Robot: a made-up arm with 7 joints.
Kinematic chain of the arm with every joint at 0, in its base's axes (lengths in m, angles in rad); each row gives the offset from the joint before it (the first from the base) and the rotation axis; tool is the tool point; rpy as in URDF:
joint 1: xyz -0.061 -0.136 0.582 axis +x
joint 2: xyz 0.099 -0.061 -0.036 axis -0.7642 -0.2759 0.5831
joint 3: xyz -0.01 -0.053 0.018 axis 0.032 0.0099 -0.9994
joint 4: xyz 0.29 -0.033 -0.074 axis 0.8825 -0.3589 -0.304
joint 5: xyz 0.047 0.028 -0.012 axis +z
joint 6: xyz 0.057 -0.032 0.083 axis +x
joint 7: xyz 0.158 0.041 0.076 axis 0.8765 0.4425 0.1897
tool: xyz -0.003 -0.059 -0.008 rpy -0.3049 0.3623 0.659
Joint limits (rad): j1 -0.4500..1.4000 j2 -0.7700..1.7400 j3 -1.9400..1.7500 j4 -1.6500..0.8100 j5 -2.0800..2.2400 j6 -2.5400..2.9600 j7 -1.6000..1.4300
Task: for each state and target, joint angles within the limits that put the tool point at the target. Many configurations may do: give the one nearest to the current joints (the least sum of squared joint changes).
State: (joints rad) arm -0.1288 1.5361 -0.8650 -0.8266 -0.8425 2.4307 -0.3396
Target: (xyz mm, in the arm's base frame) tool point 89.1 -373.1 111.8
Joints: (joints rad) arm -0.4500 1.7400 -1.2964 -1.0197 -0.2007 2.6409 -0.2707
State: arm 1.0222 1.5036 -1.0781 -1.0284 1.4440 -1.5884 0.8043
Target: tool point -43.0 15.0 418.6
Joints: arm 1.0829 1.1031 -1.1087 -0.7164 2.2394 -1.5351 0.5925
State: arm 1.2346 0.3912 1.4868 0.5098 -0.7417 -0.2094 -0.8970
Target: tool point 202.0 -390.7 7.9
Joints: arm 1.3135 0.1073 1.2580 -0.1287 -0.2206 -0.3792 -0.7203
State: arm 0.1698 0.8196 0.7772 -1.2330 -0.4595 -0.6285 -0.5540
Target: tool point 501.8 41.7 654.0
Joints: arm 0.0864 0.9750 0.2413 -1.3024 -0.8990 -0.4625 -0.5623
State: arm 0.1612 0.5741 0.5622 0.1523 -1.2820 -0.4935 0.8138
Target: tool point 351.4 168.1 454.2
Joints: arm -0.2608 1.2847 -0.3823 -0.2113 -0.7680 -0.5444 0.7927
